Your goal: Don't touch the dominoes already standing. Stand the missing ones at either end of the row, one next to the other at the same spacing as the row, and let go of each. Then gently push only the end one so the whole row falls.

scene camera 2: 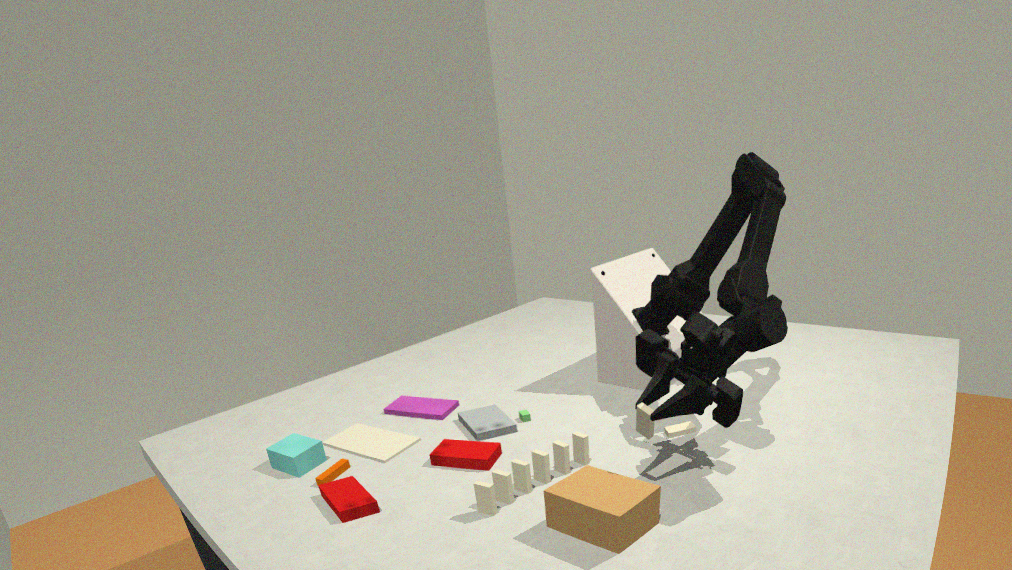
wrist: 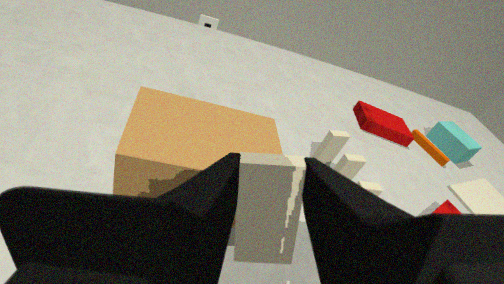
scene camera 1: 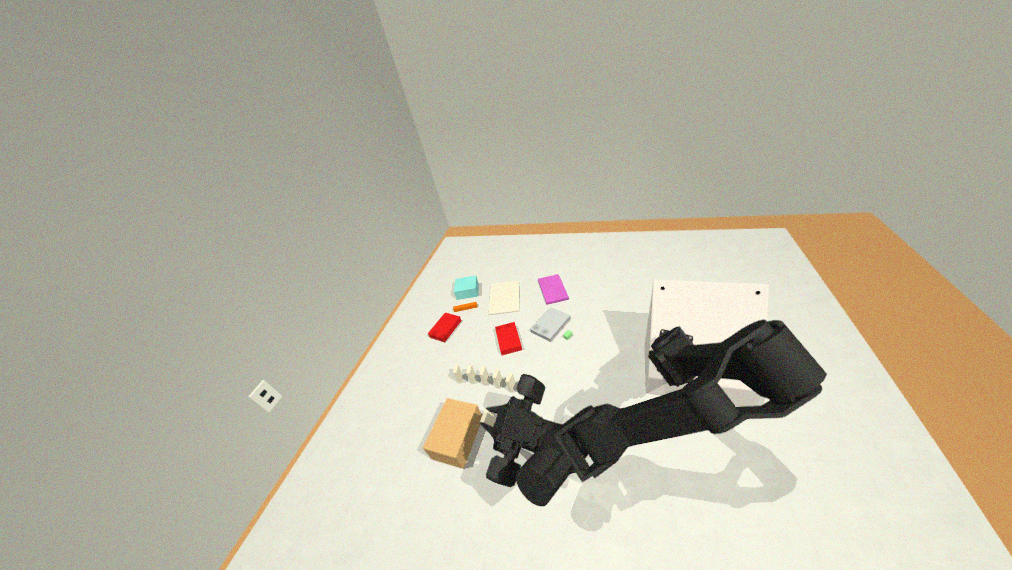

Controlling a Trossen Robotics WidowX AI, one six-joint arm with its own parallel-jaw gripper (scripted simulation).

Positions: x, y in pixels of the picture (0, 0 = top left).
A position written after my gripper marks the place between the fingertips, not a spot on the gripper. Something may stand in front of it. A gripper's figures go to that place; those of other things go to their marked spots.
Labels:
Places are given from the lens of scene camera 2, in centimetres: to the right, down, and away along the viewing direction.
my gripper point(scene camera 2: 643, 412): 17, 16, 78
tan box point(scene camera 2: 612, 511): 12, 26, 67
cyan block point(scene camera 2: 296, 455): -33, 27, 93
The marked spots on the tan box and the cyan block are 52 cm apart.

